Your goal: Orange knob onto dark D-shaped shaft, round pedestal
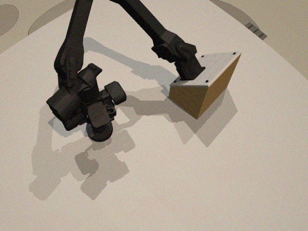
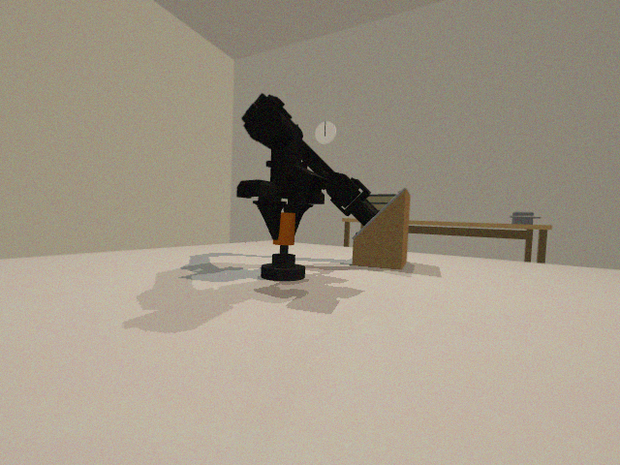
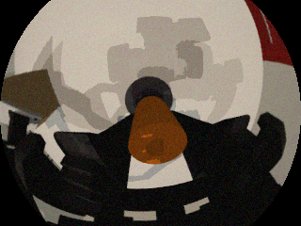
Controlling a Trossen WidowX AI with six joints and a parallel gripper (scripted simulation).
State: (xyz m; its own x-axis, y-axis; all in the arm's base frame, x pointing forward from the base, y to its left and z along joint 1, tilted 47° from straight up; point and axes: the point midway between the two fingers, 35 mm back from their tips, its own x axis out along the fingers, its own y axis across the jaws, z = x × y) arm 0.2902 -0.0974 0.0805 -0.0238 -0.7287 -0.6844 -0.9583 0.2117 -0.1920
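My gripper tip is 2 cm below the orange knob. Also, from my gripper tip: round dark pedestal 4 cm below.
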